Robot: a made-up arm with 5 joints. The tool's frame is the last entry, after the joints.
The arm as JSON. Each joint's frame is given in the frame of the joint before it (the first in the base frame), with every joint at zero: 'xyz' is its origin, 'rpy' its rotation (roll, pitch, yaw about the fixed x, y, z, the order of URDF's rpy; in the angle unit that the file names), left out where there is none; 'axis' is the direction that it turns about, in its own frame. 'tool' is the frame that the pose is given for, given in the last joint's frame.
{
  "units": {
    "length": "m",
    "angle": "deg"
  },
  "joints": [
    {
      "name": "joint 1",
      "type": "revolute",
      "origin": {
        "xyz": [
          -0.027,
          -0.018,
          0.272
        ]
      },
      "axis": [
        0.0,
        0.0,
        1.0
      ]
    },
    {
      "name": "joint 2",
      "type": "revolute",
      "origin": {
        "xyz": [
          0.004,
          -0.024,
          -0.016
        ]
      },
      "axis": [
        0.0,
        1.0,
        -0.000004
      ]
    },
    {
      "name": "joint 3",
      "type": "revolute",
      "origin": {
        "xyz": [
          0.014,
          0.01,
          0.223
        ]
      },
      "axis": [
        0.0,
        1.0,
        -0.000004
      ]
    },
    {
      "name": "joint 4",
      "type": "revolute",
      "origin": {
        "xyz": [
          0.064,
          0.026,
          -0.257
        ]
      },
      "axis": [
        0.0,
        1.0,
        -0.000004
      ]
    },
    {
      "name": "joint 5",
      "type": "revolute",
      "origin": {
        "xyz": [
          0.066,
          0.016,
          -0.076
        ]
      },
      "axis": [
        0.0,
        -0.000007,
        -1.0
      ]
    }
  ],
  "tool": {
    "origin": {
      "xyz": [
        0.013,
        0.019,
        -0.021
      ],
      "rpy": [
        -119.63,
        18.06,
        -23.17
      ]
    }
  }
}
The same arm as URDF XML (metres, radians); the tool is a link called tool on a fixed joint. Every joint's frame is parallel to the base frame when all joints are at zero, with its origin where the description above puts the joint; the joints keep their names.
<robot name="arm">
  <link name="base_link"/>
  <link name="link1"/>
  <link name="link2"/>
  <link name="link3"/>
  <link name="link4"/>
  <link name="link5"/>
  <link name="tool"/>
  <joint name="joint 1" type="continuous">
    <parent link="base_link"/>
    <child link="link1"/>
    <origin xyz="-0.027 -0.018 0.272"/>
    <axis xyz="0 0 1"/>
  </joint>
  <joint name="joint 2" type="continuous">
    <parent link="link1"/>
    <child link="link2"/>
    <origin xyz="0.004 -0.024 -0.016"/>
    <axis xyz="0 1 0"/>
  </joint>
  <joint name="joint 3" type="continuous">
    <parent link="link2"/>
    <child link="link3"/>
    <origin xyz="0.014 0.01 0.223"/>
    <axis xyz="0 1 0"/>
  </joint>
  <joint name="joint 4" type="continuous">
    <parent link="link3"/>
    <child link="link4"/>
    <origin xyz="0.064 0.026 -0.257"/>
    <axis xyz="0 1 0"/>
  </joint>
  <joint name="joint 5" type="continuous">
    <parent link="link4"/>
    <child link="link5"/>
    <origin xyz="0.066 0.016 -0.076"/>
    <axis xyz="0 0 -1"/>
  </joint>
  <joint name="tool_fixed" type="fixed">
    <parent link="link5"/>
    <child link="tool"/>
    <origin xyz="0.013 0.019 -0.021" rpy="-2.0879 0.3152 -0.4044"/>
  </joint>
</robot>

